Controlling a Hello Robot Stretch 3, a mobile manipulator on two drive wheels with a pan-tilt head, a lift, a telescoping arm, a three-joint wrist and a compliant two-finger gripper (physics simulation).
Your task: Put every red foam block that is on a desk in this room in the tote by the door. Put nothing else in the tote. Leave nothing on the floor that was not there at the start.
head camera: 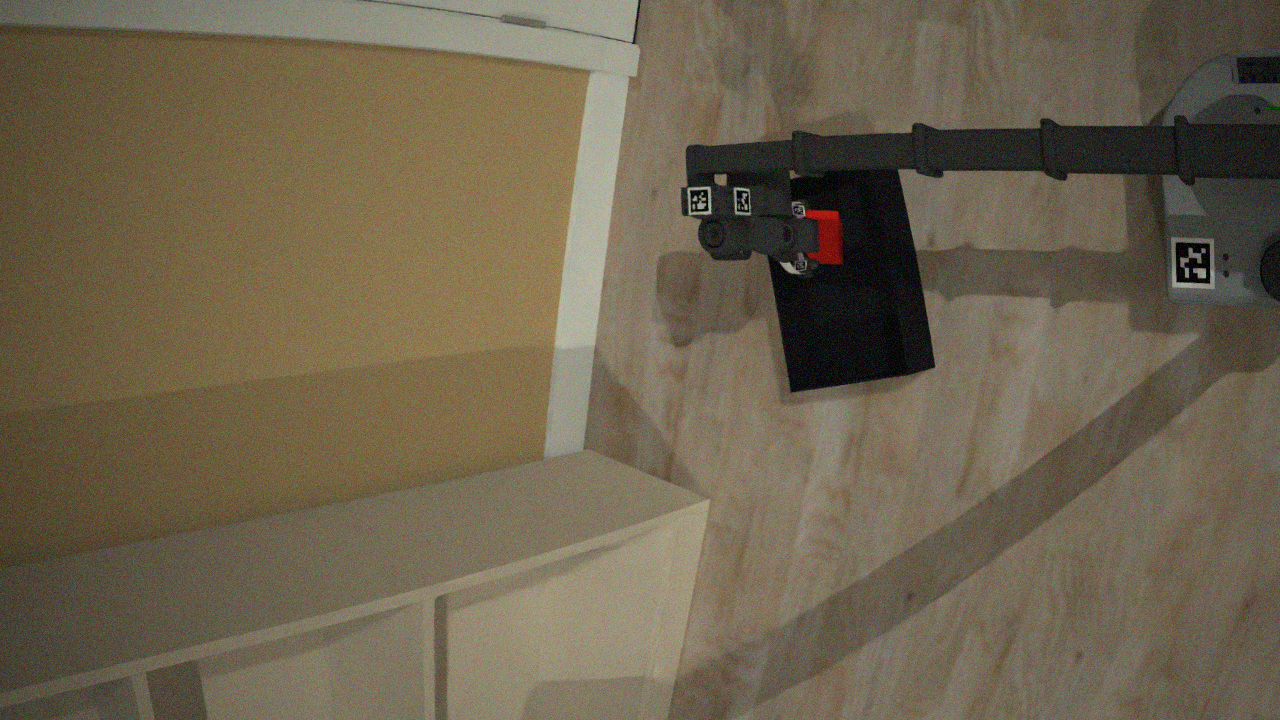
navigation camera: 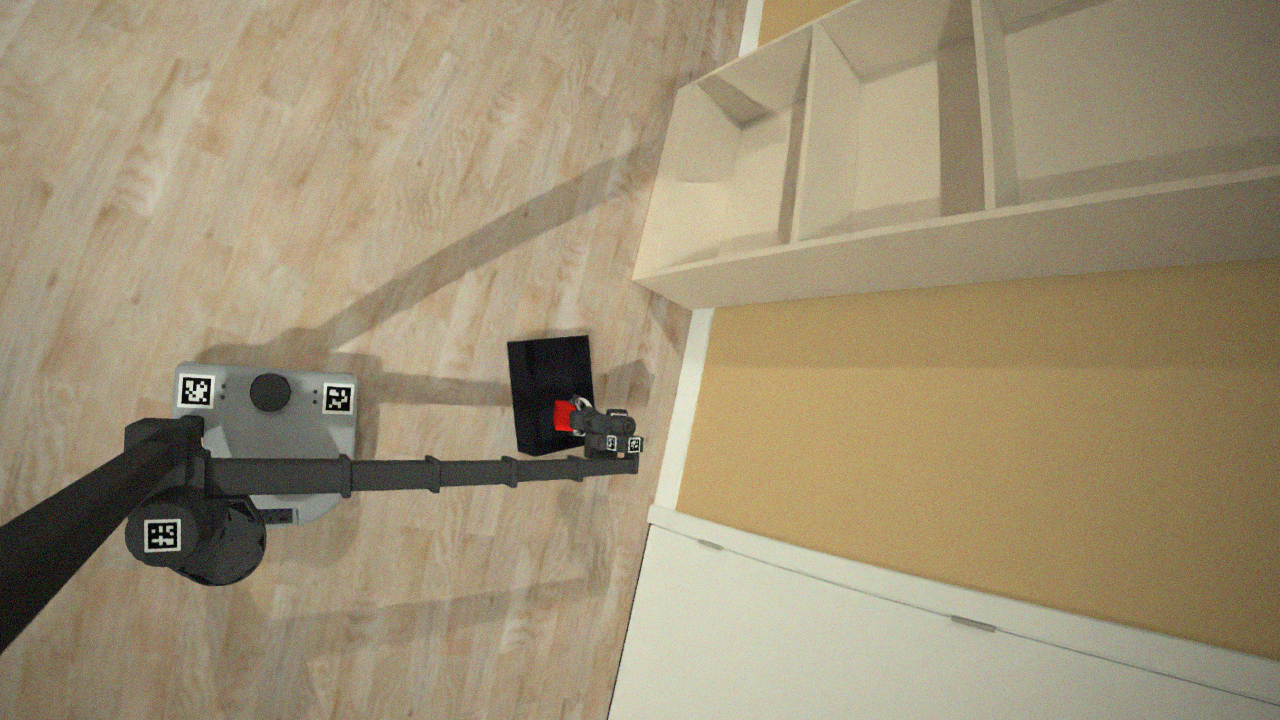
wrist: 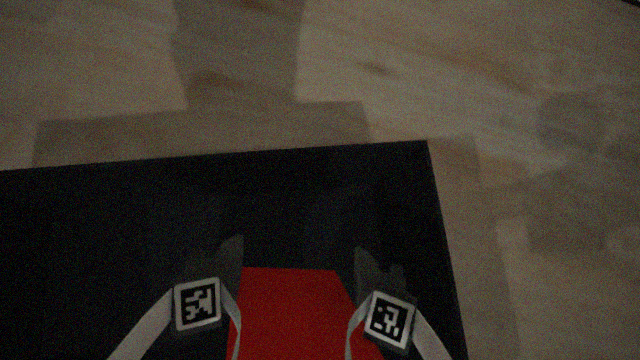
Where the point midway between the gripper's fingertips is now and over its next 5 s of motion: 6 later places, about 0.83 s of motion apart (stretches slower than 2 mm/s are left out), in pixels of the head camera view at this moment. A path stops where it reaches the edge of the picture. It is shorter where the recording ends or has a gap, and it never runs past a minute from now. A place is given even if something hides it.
My gripper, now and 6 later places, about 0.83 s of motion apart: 807, 239; 818, 240; 819, 239; 813, 238; 781, 237; 743, 236; 701, 235
